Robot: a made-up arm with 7 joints.
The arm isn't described. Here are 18 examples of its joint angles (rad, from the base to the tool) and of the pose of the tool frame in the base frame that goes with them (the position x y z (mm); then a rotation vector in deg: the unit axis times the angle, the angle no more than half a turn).
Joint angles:
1: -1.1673 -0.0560 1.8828 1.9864 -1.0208 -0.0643 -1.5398
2: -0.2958 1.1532 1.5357 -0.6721 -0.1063 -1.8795 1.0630
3: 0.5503 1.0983 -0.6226 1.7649 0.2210 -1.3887 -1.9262
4: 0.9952 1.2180 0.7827 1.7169 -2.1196 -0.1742 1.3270
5: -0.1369 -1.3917 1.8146 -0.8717 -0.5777 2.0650 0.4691
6: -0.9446 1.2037 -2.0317 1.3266 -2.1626 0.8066 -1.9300
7: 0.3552 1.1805 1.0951 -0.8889 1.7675 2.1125 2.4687
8: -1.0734 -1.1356 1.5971 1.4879 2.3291 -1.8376 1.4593
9: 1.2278 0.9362 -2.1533 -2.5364 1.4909 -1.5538 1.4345
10: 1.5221 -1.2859 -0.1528 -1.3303 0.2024 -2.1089 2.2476
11: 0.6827 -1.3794 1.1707 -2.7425 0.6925 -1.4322 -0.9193
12: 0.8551 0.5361 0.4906 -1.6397 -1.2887 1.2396 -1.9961
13: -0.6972 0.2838 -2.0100 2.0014 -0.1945 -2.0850 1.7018
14: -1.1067 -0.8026 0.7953 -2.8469 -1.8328 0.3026 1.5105
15: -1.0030 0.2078 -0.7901 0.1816 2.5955 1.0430 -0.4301
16: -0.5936 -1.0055 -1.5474 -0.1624 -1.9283 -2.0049 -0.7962
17: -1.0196 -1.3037 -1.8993 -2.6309 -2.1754 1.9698 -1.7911
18: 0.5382 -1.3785 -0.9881 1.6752 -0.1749 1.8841 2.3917
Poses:
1: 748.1 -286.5 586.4 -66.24 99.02 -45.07
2: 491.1 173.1 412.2 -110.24 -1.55 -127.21
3: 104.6 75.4 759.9 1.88 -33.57 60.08
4: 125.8 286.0 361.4 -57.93 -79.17 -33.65
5: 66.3 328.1 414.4 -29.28 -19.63 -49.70
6: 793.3 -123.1 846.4 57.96 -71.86 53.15
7: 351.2 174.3 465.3 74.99 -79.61 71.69
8: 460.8 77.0 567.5 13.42 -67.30 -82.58
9: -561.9 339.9 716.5 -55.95 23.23 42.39
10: -201.7 -78.8 102.2 31.52 -62.07 132.46
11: -33.0 250.3 407.9 118.89 -38.04 61.06
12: -105.6 32.1 469.3 4.03 -160.35 -41.03
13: 368.0 508.4 676.3 47.80 169.85 5.89
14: 253.6 -57.0 404.4 127.82 17.82 103.23
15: 368.5 210.6 679.8 65.98 146.62 55.64
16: 365.4 611.9 215.1 -76.14 11.62 147.00
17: 672.1 288.3 -139.3 -146.19 5.78 100.80
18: -188.0 22.9 -85.0 -19.26 116.20 12.28
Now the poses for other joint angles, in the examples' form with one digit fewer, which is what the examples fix.
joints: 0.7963 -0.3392 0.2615 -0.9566 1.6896 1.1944 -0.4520
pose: -269 85 378 132.3 0.7 84.4
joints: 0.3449 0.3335 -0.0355 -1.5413 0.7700 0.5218 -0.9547
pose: -121 183 501 62.7 41.5 95.1
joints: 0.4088 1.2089 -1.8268 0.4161 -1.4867 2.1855 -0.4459
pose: 239 562 868 -104.4 -39.4 116.2
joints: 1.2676 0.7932 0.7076 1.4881 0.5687 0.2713 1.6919
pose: 77 280 530 13.8 -84.2 127.6
